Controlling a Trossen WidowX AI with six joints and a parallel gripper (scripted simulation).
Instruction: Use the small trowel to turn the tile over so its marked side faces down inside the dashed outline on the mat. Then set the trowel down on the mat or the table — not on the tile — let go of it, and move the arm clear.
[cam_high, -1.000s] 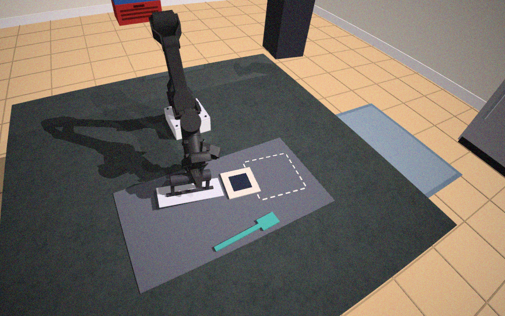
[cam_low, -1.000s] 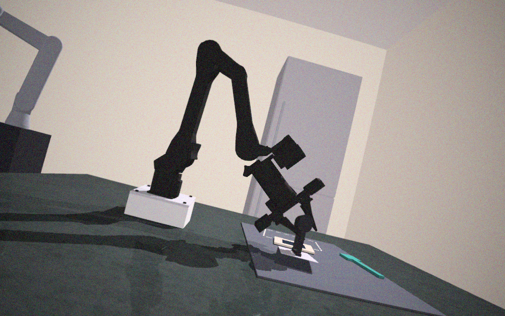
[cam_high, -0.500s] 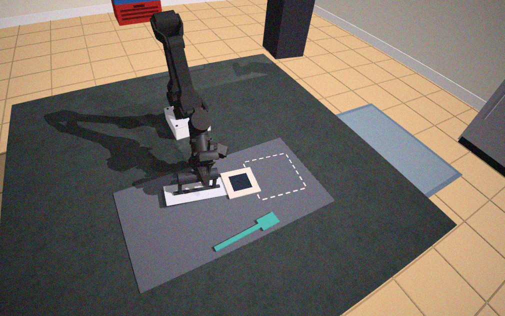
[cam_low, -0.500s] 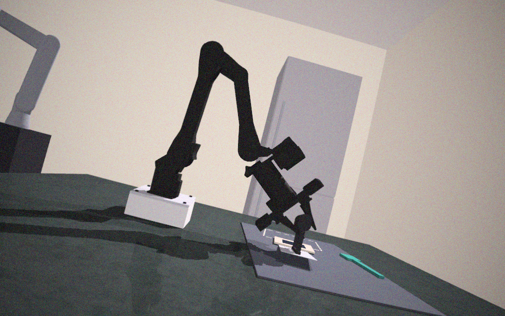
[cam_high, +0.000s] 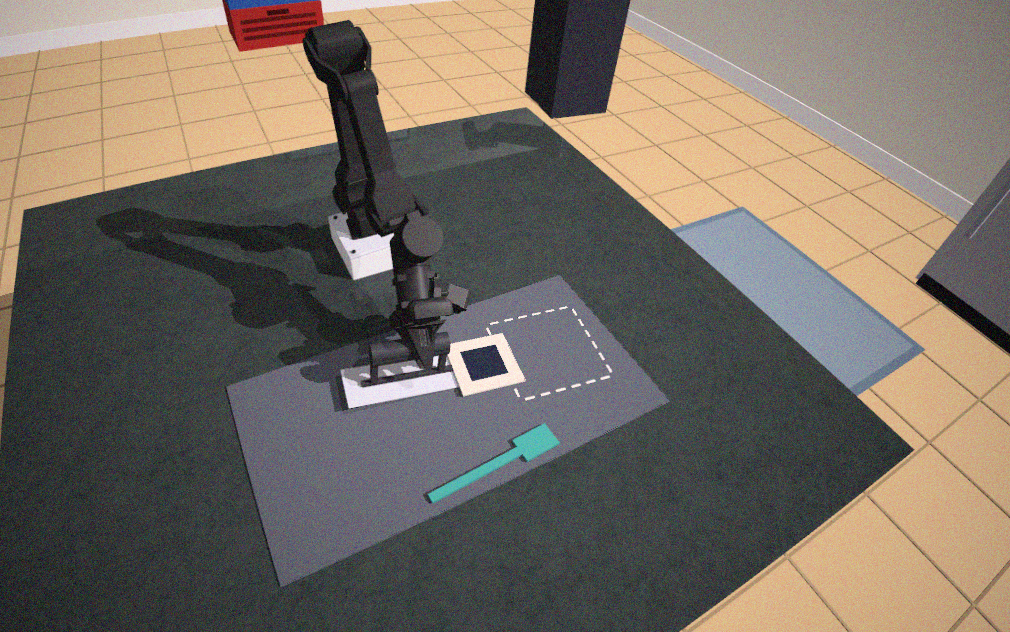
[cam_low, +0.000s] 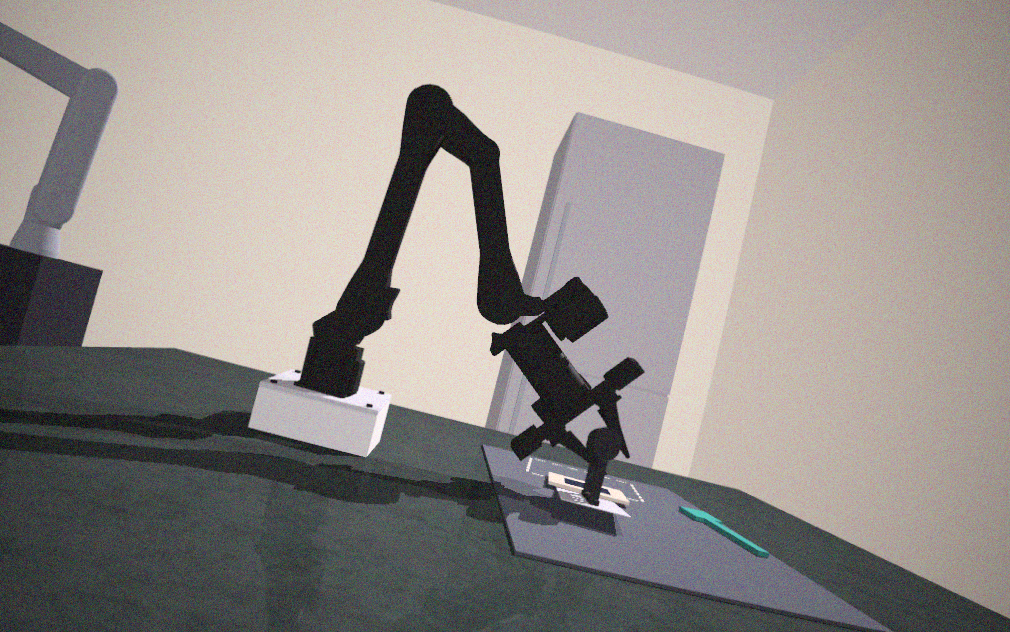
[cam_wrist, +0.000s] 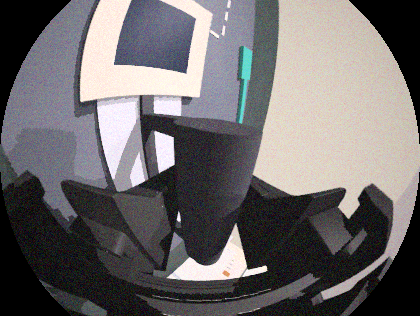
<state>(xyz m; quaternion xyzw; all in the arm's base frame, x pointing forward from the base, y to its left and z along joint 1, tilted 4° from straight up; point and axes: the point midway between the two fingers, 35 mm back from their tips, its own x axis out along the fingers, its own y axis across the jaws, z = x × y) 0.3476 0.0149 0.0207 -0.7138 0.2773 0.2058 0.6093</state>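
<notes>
The grey mat lies 7 cm below my gripper tip, 4 cm to the left of it and 2 cm ahead of it. Also, from my gripper tip: teal spatula-like tool: 16 cm ahead, 7 cm to the left, 5 cm below; then tile: 11 cm to the left, 5 cm below, 2 cm behind; then trowel: 3 cm behind, 1 cm below.
</notes>
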